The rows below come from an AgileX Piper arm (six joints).
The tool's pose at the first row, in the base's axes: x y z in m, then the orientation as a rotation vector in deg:
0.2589, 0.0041, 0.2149, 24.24, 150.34, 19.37
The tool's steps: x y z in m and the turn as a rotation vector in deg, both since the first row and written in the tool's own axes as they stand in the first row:
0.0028, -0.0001, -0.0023, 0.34, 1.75, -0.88
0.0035, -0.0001, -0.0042, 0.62, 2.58, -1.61
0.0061, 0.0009, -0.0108, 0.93, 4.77, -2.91
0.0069, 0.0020, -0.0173, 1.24, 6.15, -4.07
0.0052, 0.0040, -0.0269, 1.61, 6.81, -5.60
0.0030, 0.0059, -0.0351, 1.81, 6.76, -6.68
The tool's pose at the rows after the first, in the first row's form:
0.2554, 0.0046, 0.2157, 23.06, 152.24, 19.16
0.2539, 0.0045, 0.2171, 22.12, 153.21, 18.79
0.2488, 0.0053, 0.2221, 20.29, 155.56, 18.59
0.2453, 0.0055, 0.2277, 18.69, 157.09, 18.19
0.2427, 0.0052, 0.2373, 16.65, 157.94, 17.37
0.2411, 0.0048, 0.2459, 15.25, 158.01, 16.72

